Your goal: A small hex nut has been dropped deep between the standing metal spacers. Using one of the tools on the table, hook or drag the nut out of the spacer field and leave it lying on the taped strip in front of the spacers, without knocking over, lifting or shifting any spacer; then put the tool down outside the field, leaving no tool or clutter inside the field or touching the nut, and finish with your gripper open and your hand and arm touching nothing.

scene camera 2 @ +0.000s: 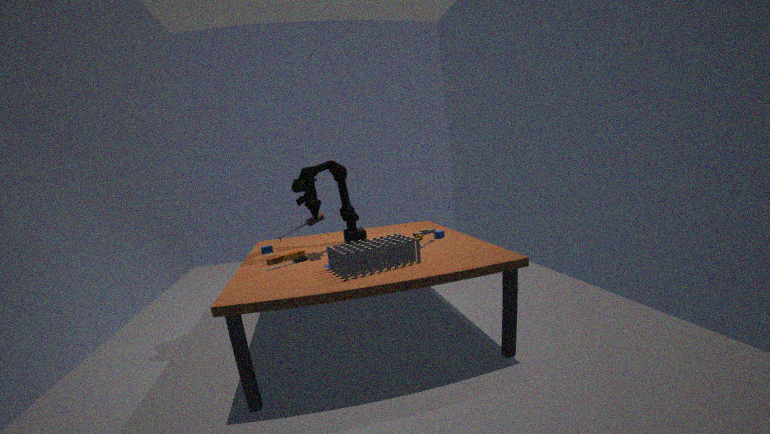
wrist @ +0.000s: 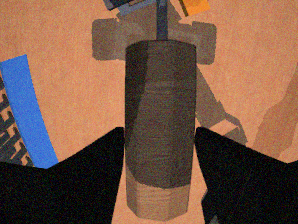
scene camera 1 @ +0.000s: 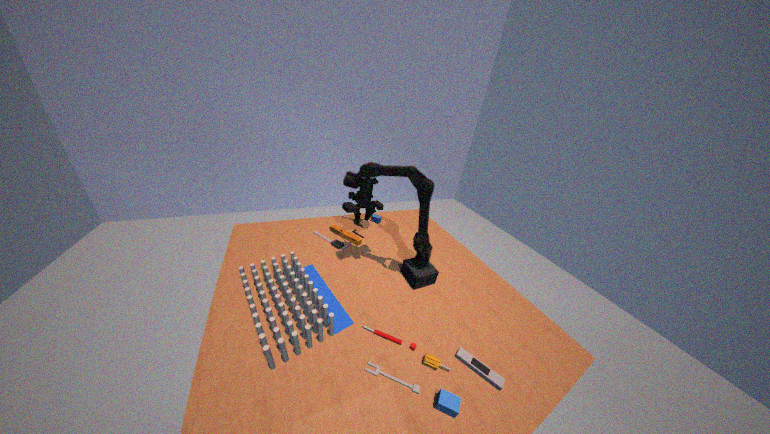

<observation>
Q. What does the gripper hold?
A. A wooden-handled tool.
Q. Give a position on a grey bar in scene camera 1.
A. At 477, 366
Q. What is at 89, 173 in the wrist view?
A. The gripper.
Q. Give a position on a wooden-handled tool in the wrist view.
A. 160, 75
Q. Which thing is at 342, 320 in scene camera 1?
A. A blue taped strip.
</observation>
